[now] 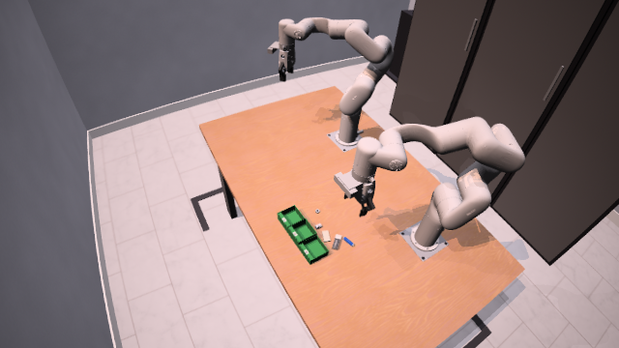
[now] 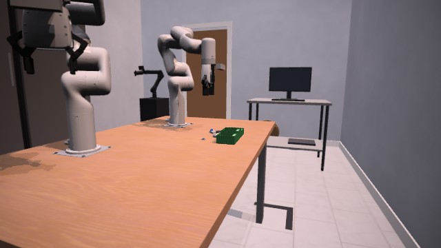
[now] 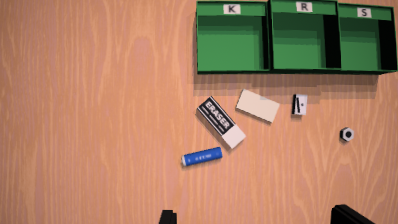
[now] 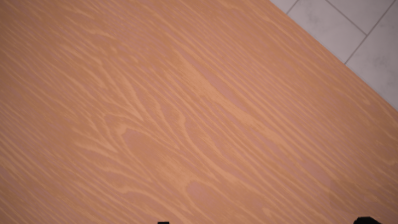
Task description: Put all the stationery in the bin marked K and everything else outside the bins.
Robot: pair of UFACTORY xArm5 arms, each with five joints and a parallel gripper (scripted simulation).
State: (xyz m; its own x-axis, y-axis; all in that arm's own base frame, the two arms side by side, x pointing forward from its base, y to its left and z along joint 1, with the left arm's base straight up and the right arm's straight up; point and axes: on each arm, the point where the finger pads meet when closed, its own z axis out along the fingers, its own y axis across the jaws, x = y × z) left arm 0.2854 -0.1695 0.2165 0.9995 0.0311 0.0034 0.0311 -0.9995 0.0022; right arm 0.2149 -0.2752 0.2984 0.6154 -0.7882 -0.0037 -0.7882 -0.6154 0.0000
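The black-and-white eraser is 21 cm below my left hand and 5 cm ahead of it. The rest, counted from my left hand: silver sharpener 21 cm below, 9 cm to the right, 8 cm ahead; then cream block 21 cm below, 8 cm ahead, 4 cm to the right; then blue battery 21 cm below, 2 cm to the left, 1 cm ahead.
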